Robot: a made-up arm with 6 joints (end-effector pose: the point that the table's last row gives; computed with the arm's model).
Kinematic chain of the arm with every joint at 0, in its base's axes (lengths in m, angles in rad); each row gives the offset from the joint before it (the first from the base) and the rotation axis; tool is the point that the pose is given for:
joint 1: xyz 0 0 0.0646 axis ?
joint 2: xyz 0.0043 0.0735 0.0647 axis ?
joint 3: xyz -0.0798 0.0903 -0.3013 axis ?
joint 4: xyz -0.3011 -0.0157 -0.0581 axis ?
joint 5: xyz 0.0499 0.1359 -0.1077 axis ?
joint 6: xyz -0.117 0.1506 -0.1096 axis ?
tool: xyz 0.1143 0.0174 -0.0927
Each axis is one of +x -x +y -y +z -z.
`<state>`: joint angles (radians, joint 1 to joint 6).
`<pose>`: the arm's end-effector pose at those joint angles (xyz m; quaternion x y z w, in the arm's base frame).
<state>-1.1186 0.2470 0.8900 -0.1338 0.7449 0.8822</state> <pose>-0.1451 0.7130 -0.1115 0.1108 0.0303 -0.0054 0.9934</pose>
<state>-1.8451 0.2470 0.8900 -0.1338 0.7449 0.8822</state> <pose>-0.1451 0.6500 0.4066 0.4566 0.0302 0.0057 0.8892</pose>
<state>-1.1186 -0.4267 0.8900 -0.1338 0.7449 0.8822</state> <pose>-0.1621 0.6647 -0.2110 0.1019 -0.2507 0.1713 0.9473</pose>
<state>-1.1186 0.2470 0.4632 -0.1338 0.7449 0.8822</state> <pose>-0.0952 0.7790 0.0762 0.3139 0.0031 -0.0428 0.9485</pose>
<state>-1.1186 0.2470 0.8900 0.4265 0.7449 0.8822</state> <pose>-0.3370 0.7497 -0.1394 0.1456 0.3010 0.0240 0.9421</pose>
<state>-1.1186 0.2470 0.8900 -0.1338 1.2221 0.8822</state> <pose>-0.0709 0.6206 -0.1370 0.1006 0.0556 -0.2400 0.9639</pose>
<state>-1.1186 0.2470 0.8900 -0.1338 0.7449 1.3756</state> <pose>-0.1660 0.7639 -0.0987 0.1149 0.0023 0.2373 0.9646</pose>
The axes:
joint 1: -x
joint 2: -z
joint 3: -x
joint 4: +y
joint 5: -z
joint 6: +z

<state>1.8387 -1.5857 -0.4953 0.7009 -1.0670 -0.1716</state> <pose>-0.3595 -0.1950 0.7138 -0.1084 0.9438 0.2278 0.2135</pose>
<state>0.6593 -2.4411 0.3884 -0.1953 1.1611 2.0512</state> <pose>-0.1107 -0.6207 -0.3179 0.0304 -0.1223 -0.9838 0.1279</pose>
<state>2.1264 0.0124 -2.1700 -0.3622 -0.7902 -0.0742</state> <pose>-0.3239 -0.0424 -0.3137 -0.0442 -0.1812 0.3437 0.9204</pose>
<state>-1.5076 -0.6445 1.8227 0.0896 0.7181 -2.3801</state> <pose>-0.1646 0.3950 -0.4304 -0.2698 0.1532 0.9505 0.0159</pose>
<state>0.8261 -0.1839 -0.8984 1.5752 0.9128 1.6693</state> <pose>-0.7695 0.2567 -0.3131 0.2628 0.7073 0.3039 0.5816</pose>
